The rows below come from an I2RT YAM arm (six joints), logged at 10 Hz.
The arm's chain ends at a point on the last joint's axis. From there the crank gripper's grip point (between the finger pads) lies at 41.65 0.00 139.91 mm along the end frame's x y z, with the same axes.
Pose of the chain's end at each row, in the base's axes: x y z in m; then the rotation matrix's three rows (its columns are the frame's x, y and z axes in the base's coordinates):
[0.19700 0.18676 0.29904], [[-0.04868 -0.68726 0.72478], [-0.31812 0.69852 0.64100], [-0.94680 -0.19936 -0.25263]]
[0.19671 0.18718 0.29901], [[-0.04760 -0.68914 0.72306], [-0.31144 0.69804 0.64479], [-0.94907 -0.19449 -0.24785]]
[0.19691 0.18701 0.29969], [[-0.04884 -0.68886 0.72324], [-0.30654 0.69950 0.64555], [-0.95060 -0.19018 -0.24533]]
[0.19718 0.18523 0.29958], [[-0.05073 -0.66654 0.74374], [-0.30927 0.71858 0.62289], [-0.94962 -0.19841 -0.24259]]
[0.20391 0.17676 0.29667], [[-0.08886 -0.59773 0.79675], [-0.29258 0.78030 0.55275], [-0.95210 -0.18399 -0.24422]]
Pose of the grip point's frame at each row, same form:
[0.29638 0.26319 0.22426], [[-0.04868 -0.68726 0.72478], [-0.31812 0.69852 0.64100], [-0.94680 -0.19936 -0.25263]]
[0.29589 0.26442 0.22480], [[-0.04760 -0.68914 0.72306], [-0.31144 0.69804 0.64479], [-0.94907 -0.19449 -0.24785]]
[0.29606 0.26456 0.22577], [[-0.04884 -0.68886 0.72324], [-0.30654 0.69950 0.64555], [-0.95060 -0.19018 -0.24533]]
[0.29912 0.25950 0.22609], [[-0.05073 -0.66654 0.74374], [-0.30927 0.71858 0.62289], [-0.94962 -0.19841 -0.24259]]
[0.31168 0.24191 0.22285], [[-0.08886 -0.59773 0.79675], [-0.29258 0.78030 0.55275], [-0.95210 -0.18399 -0.24422]]

